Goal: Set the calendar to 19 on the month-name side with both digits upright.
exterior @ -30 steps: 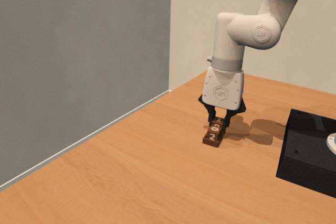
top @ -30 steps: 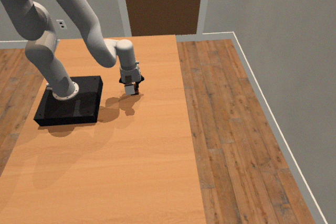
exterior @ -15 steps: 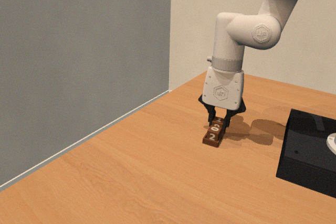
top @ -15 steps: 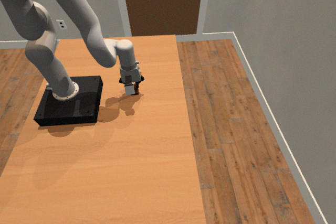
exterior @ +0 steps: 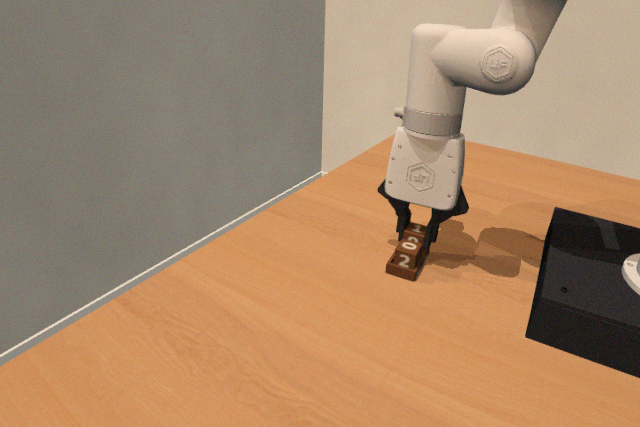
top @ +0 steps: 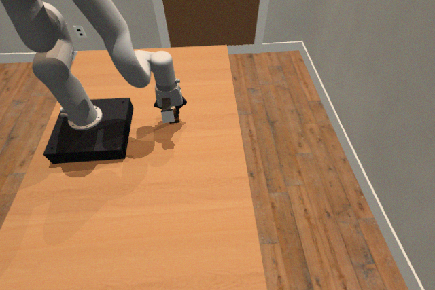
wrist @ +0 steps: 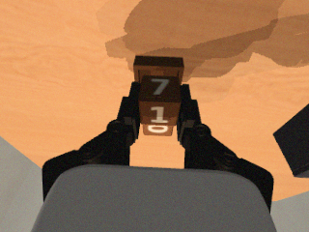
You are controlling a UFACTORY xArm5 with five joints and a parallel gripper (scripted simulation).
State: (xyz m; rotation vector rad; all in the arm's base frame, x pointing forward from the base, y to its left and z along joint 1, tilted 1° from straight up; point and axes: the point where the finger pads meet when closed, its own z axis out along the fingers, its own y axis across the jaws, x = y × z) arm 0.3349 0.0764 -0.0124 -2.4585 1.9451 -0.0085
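My hand is 20 mm to the right of the tray and 40 mm above it. Also, from my hand: brown date cube 10 mm behind, 30 mm to the left, 30 mm below.
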